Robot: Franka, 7 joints.
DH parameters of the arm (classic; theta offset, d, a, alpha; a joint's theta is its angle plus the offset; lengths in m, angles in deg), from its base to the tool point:
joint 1: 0 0.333 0 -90
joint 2: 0 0 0 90
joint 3: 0 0.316 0.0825 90
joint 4: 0 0 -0.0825 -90
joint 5: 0 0.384 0 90
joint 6: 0 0 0.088 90
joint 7: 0 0.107 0 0
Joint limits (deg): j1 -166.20..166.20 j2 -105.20..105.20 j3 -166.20..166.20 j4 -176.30..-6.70 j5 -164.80..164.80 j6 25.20..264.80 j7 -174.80..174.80
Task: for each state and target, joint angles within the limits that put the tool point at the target. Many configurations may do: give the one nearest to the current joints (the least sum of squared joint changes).
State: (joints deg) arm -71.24 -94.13 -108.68 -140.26 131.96 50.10 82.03
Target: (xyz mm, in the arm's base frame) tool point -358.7 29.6 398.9
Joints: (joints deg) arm -88.75 -96.37 -97.40 -160.78 122.05 39.31 82.03
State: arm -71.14 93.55 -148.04 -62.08 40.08 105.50 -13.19
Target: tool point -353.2 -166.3 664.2
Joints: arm -79.79 88.63 -138.25 -114.97 33.20 85.10 -13.19
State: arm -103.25 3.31 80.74 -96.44 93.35 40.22 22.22
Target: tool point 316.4 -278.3 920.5
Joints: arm -116.01 13.55 75.35 -64.86 108.26 54.70 22.22
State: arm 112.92 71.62 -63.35 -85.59 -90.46 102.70 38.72
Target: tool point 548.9 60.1 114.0
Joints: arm 77.76 88.19 -58.89 -115.87 -86.11 105.97 38.72
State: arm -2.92 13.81 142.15 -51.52 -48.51 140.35 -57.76
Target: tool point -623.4 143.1 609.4
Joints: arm 10.94 -6.52 156.19 -94.76 -46.74 132.09 -57.76
